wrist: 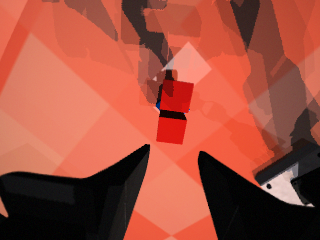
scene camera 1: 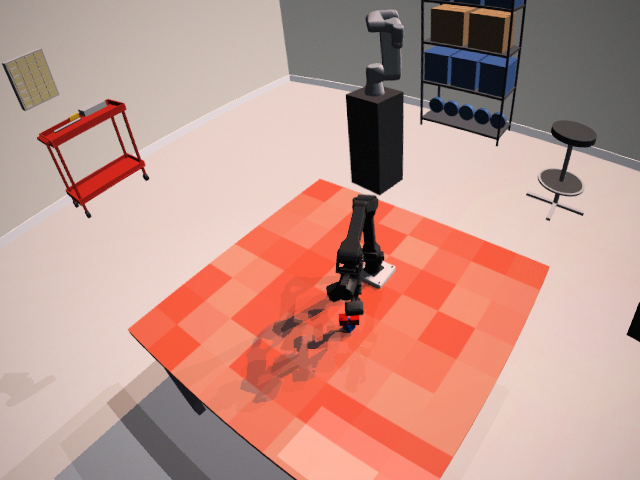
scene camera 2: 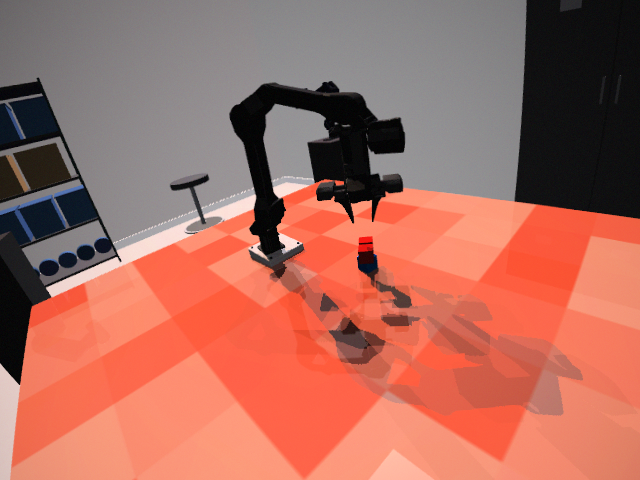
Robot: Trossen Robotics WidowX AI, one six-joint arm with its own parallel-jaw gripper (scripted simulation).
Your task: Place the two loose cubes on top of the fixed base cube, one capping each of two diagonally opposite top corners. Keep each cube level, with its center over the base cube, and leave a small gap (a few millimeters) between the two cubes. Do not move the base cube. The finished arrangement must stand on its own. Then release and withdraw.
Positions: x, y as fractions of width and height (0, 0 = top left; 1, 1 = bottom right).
Labels:
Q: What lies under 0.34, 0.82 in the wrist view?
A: My gripper.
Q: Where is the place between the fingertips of my gripper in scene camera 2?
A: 0.57, 0.46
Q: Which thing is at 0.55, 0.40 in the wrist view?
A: A red cube.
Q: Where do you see a red cube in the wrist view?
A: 0.54, 0.52

